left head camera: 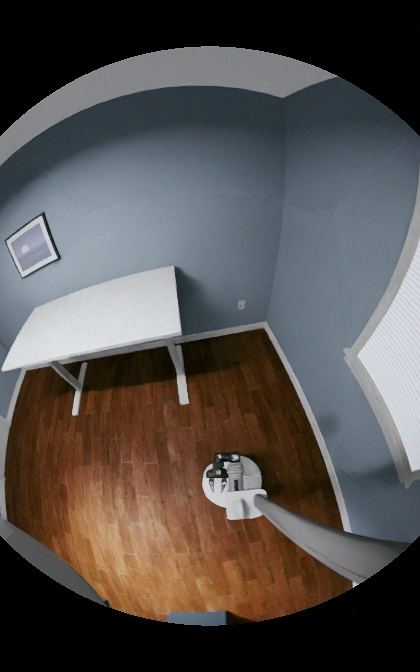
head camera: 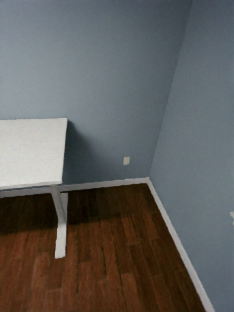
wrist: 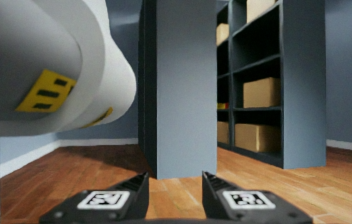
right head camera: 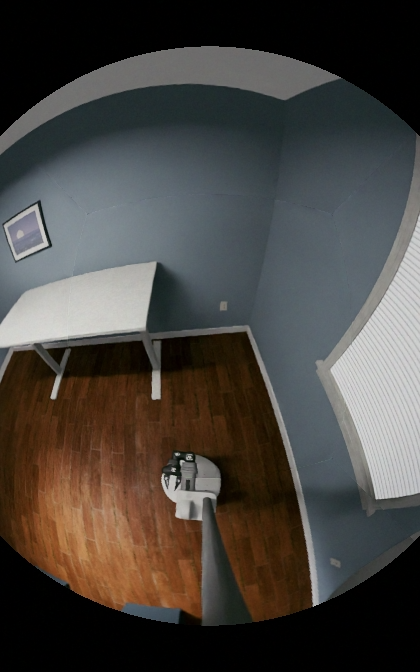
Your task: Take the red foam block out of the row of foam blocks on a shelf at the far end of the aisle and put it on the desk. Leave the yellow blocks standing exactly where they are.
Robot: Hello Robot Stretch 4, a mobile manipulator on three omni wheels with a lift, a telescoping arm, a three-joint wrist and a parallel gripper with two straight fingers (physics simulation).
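Frame: origin at the robot's base, x right, y ahead, z up, level; centimetres.
Where they show: gripper, fingertip midpoint: [left head camera: 216,492] [wrist: 175,187] [right head camera: 170,489].
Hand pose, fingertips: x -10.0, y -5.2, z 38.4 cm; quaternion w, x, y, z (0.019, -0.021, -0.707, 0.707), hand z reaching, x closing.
Observation:
Things, the pixels of their top centre, and the offset from my fingertips. "spot": a spot on its surface instead. Level surfaces: height alone.
- white desk, its level: dz +53.9 cm
- blue-grey shelf unit's end panel, surface spot: [wrist: 186,90] spot: dx -16.4, dy -141.8, dz +22.6 cm
- window, surface spot: [right head camera: 390,400] spot: dx +88.2, dy +26.9, dz +69.2 cm
The white desk [head camera: 30,150] [left head camera: 115,320] [right head camera: 80,305] stands against the far wall, at the left of the three head views. In the wrist view, a small patch of red [wrist: 226,106] with yellow [wrist: 220,106] beside it shows far off on a middle shelf, partly hidden behind a shelf unit's end panel; the separate blocks are too small to tell. My gripper [left head camera: 217,486] [right head camera: 172,483] [wrist: 175,187] is open and empty, with its two fingers apart. It is folded in over my base, away from both the desk and the blocks.
In the wrist view, a blue-grey shelf unit's end panel [wrist: 186,90] stands ahead, and another unit [wrist: 304,90] holding cardboard boxes [wrist: 261,93] stands right, with an aisle between. A wall [left head camera: 310,280] and window [right head camera: 390,400] lie right of my base [left head camera: 250,470].

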